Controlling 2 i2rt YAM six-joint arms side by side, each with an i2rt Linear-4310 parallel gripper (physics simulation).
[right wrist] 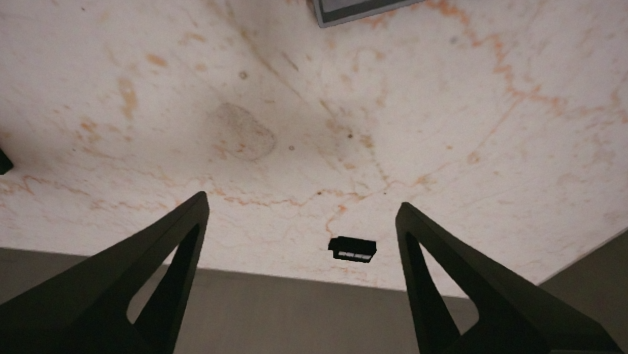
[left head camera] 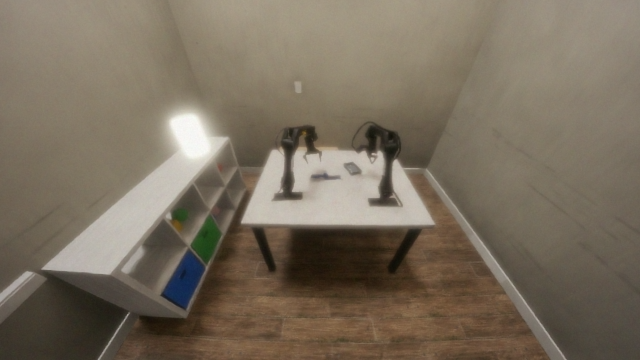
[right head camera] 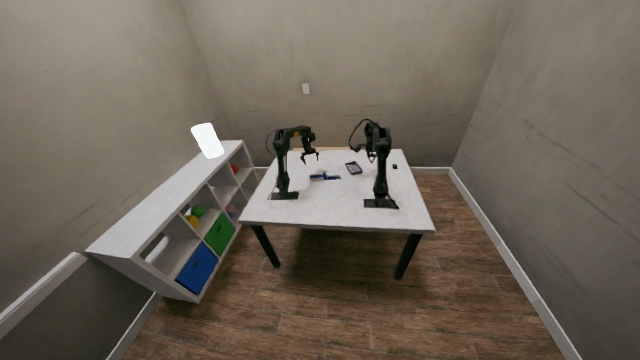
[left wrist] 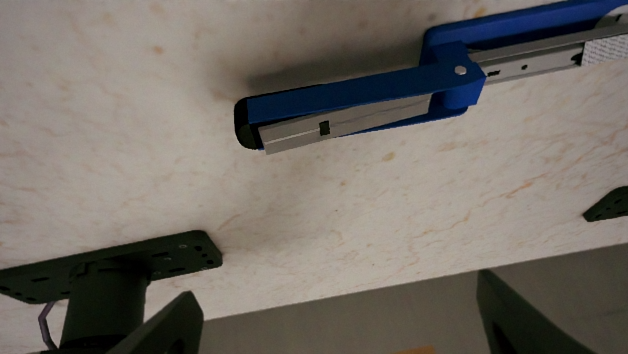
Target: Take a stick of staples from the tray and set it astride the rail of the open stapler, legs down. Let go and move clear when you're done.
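Places are measured from the left arm's base along level axes (x right, y ahead, z up), in millimetres.
Pixels of known places: left gripper, between the fingertips: (left head camera: 314,163) (right head camera: 312,163) (left wrist: 329,292); right gripper, between the fingertips: (right wrist: 306,205) (left head camera: 370,161) (right head camera: 370,160); left arm's base, origin of its link: (left head camera: 288,196) (right head camera: 285,196) (left wrist: 113,264); right arm's base, origin of its link: (left head camera: 382,202) (right head camera: 379,204).
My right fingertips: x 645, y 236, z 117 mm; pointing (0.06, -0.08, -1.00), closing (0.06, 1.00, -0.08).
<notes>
Ahead of a thing's pixels: the offset from my right fingertips to its top centre. "spot": to the spot under its first point. Level surfaces: height alone.
The blue stapler (left head camera: 325,176) (right head camera: 325,176) (left wrist: 345,92) lies open on the table. In the left wrist view, a pale stick of staples {dx -268, dy -49, dz -84 mm} (left wrist: 607,50) sits on the stapler's metal rail {spot: dx -315, dy -50, dz -89 mm} (left wrist: 525,66), cut off by the right picture edge; its legs are not visible. The dark grey tray {dx -123, dy +56, dz -89 mm} (left head camera: 355,173) (right head camera: 356,173) (right wrist: 350,21) stands right of the stapler in the head views; its contents are too small to tell. My left gripper (left head camera: 313,159) (right head camera: 310,160) (left wrist: 329,292) is open and empty, above and apart from the stapler. My right gripper (left head camera: 373,159) (right head camera: 371,159) (right wrist: 306,205) is open and empty, above the table.
A small black object {dx +210, dy +57, dz -102 mm} (right head camera: 395,166) (right wrist: 352,249) lies on the white table {dz -117 mm} (left head camera: 330,215) (right head camera: 330,215), right of the right arm in the right head view. A shelf unit (left head camera: 135,210) (right head camera: 160,200) with coloured bins and balls stands left of the table. Both arms' bases are bolted on the table.
</notes>
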